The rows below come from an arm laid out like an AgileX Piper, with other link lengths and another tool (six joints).
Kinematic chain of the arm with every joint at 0, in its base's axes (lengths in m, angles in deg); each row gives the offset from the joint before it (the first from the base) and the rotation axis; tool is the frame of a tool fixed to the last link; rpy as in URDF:
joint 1: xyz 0 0 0.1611 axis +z
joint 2: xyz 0 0 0 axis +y
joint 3: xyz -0.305 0 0.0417 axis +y
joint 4: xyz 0.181 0 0.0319 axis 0.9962 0 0.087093
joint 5: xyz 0 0 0 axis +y
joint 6: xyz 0.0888 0 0.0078 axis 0.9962 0 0.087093
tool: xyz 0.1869 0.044 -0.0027 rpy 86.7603 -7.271 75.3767
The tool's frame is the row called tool.
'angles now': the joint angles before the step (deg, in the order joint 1, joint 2, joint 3, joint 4, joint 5, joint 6). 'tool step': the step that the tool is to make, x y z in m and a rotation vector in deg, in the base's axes. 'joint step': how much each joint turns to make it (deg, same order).
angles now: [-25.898, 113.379, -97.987, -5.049, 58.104, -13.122]
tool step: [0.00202, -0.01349, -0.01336, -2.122, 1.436, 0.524]
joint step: [0.000, 2.243, -0.369, -2.688, -1.501, 0.181]
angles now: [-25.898, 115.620, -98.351, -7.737, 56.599, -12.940]
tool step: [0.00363, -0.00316, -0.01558, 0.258, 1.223, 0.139]
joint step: [0.000, 2.556, -0.580, -0.353, -0.766, 0.048]
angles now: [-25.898, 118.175, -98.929, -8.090, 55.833, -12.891]
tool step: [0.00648, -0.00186, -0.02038, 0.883, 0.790, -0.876]
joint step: [0.000, 3.155, -0.342, 0.000, -1.598, 1.168]
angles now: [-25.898, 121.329, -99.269, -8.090, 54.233, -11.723]
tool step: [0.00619, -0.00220, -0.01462, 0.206, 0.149, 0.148]
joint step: [-0.001, 2.233, -0.105, 0.000, -1.910, 0.114]
